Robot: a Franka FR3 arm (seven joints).
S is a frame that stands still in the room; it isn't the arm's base.
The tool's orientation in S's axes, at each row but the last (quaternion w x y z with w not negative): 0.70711, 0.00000, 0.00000, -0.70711; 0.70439, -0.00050, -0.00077, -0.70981; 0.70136, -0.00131, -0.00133, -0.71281; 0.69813, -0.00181, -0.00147, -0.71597
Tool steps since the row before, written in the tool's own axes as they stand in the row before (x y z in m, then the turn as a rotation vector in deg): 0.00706, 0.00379, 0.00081, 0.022, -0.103, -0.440; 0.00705, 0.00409, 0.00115, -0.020, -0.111, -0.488; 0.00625, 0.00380, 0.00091, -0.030, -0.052, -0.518; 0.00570, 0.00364, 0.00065, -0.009, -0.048, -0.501
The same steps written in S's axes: 0.00379, -0.00706, 0.00081, -0.103, -0.022, -0.440; 0.00404, -0.00708, 0.00116, -0.111, 0.020, -0.488; 0.00370, -0.00631, 0.00093, -0.052, 0.029, -0.518; 0.00350, -0.00579, 0.00067, -0.048, 0.008, -0.501
